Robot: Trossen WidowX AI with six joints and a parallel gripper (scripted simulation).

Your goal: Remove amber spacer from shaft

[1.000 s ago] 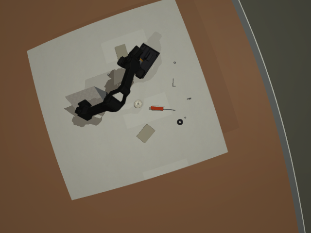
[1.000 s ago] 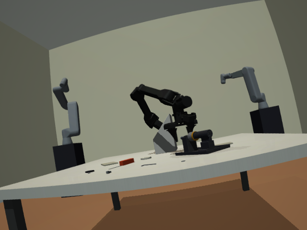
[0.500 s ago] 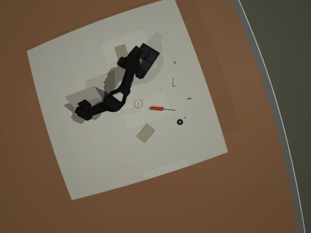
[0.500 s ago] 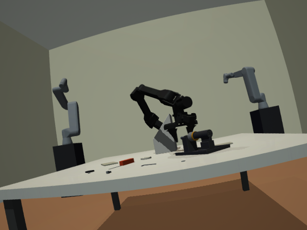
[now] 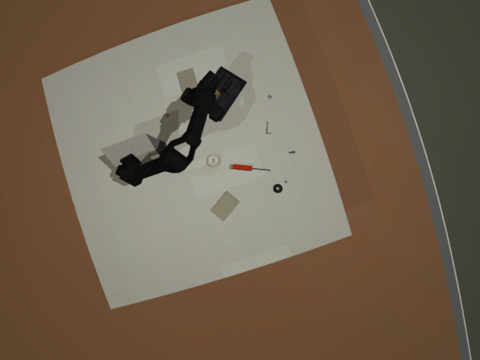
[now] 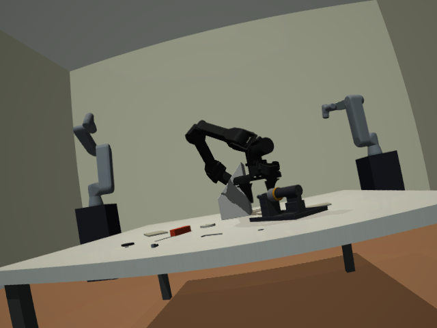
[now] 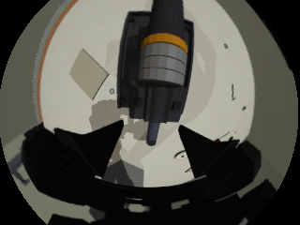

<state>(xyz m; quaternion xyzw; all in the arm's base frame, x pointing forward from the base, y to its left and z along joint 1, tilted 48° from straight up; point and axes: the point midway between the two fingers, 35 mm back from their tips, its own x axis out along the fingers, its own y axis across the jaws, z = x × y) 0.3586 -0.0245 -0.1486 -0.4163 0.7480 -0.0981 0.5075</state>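
My gripper tip is now 40 mm short of the dark shaft, 20 mm to the right of it and 20 mm below it. Also, from my gripper tip: red-handled screwdriver: 80 mm ahead, 330 mm to the right, 60 mm below; black fixture plate: 110 mm ahead, 70 mm to the left, 10 mm below; amber spacer: 80 mm ahead, 50 mm to the left, 20 mm above.
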